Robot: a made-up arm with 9 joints.
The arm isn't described. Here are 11 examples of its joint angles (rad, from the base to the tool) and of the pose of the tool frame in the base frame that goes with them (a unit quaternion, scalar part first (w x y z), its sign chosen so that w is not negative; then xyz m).
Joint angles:
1: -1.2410 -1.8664 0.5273 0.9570 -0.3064 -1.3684 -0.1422 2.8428 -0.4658
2: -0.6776 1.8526 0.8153 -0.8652 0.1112 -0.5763 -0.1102 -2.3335 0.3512
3: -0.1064 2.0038 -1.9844 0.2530 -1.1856 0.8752 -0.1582 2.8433 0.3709
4: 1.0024 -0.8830 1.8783 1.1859 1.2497 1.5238 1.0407 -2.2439 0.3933
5: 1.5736 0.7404 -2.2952 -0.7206 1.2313 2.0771 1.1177 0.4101 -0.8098
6: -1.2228 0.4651 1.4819 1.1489 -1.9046 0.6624 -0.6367 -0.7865 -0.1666
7: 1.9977 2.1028 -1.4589 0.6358 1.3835 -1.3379 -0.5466 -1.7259 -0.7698
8: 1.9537 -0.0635 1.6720 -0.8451 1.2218 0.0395 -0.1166 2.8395 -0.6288
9: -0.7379 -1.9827 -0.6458 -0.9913 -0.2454 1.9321 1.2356 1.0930 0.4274
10: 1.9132 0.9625 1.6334 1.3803 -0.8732 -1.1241 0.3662 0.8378 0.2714
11: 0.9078 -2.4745 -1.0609 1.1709 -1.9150 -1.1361 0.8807 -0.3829 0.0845
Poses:
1: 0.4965 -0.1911 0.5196 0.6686 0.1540 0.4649 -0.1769
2: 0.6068 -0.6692 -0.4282 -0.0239 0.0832 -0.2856 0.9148
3: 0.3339 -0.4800 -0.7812 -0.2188 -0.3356 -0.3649 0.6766
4: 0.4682 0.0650 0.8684 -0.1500 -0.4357 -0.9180 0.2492
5: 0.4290 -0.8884 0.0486 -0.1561 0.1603 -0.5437 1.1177
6: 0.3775 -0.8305 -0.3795 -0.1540 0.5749 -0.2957 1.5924
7: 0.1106 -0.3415 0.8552 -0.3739 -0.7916 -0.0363 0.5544
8: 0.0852 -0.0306 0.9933 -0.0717 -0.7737 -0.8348 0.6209
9: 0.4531 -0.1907 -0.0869 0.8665 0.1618 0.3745 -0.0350
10: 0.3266 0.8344 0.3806 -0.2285 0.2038 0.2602 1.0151
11: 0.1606 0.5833 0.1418 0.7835 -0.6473 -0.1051 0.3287
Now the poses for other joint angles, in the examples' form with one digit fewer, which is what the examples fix.
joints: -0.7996 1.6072 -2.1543 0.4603 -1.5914 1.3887 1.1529 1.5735 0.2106
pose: 0.100 0.882 0.459 -0.033 0.150 0.135 0.528
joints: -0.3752 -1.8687 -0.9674 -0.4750 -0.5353 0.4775 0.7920 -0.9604 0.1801
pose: 0.266 -0.281 -0.493 0.779 0.270 0.319 0.192
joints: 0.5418 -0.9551 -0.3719 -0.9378 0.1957 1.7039 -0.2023 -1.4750 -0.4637
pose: 0.435 0.628 0.544 -0.348 0.168 0.145 0.104
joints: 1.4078 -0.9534 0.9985 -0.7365 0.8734 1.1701 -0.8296 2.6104 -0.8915
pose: 0.706 0.398 0.311 0.497 -0.141 -0.210 -0.081
